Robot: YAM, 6 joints.
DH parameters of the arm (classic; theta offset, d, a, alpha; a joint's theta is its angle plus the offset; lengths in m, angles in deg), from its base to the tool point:
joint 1: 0 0.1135 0.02 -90
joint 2: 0 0 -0.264 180
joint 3: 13.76 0 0.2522 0
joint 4: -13.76 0 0.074 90
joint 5: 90 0 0 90
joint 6: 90 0.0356 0 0
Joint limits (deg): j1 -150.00..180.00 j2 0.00..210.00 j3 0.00..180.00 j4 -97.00..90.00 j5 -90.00..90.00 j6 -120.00..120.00
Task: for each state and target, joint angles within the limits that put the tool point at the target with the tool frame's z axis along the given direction. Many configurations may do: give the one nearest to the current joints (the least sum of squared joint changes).
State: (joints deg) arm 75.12 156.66 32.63 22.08 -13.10 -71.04
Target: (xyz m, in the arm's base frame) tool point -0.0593 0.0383 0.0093 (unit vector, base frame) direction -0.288 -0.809 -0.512
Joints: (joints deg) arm 126.16 124.52 12.62 -21.44 -45.24 -71.04
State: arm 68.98 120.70 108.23 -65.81 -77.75 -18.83
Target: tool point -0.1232 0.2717 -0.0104 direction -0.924 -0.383 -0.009
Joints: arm 107.56 155.45 78.25 -96.84 -85.02 -18.83
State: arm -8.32 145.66 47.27 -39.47 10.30 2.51
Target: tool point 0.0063 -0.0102 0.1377 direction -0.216 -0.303 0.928
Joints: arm 2.41 188.96 4.23 -71.43 17.08 2.51
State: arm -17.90 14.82 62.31 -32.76 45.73 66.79
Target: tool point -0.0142 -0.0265 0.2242 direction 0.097 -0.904 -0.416
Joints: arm -17.86 0.11 32.00 -80.27 56.18 66.79
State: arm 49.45 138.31 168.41 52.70 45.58 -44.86
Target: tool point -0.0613 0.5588 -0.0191 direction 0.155 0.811 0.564
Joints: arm 97.19 187.03 132.86 89.87 14.79 -44.86
